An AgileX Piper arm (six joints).
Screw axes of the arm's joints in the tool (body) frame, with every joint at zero. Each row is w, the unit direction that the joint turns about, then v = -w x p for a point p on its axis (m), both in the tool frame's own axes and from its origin. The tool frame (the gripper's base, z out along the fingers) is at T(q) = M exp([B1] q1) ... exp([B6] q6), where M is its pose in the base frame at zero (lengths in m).
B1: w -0.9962 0 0.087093 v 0 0.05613 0
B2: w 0 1 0 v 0.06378 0 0.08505
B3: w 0 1 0 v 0.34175 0 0.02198
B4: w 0 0 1 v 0 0 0
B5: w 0 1 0 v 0.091 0 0
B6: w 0 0 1 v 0 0 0
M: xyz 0.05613 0 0.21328 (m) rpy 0 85 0 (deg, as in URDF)
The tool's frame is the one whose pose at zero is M.
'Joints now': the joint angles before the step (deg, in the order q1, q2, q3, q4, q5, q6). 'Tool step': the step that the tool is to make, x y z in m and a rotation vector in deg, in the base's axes. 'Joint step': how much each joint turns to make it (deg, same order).
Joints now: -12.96, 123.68, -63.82, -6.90, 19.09, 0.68
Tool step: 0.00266, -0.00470, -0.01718, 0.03, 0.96, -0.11
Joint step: -0.59, 3.30, -1.28, -0.58, -1.08, 0.08
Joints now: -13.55, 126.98, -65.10, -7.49, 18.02, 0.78
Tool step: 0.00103, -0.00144, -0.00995, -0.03, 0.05, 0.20
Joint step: -0.19, 1.77, -0.40, -0.36, -1.33, 0.01
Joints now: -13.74, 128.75, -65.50, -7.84, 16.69, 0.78
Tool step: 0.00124, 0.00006, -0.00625, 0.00, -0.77, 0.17
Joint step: 0.00, 1.07, -0.06, -0.05, -1.78, 0.00
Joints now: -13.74, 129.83, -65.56, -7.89, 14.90, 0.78
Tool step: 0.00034, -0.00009, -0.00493, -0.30, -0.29, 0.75
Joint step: 0.00, 0.82, 0.01, -0.70, -1.19, -0.07
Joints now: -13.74, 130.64, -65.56, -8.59, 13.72, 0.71
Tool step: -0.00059, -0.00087, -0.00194, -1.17, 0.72, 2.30
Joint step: 0.00, 0.32, -0.06, -2.50, 0.16, -0.15
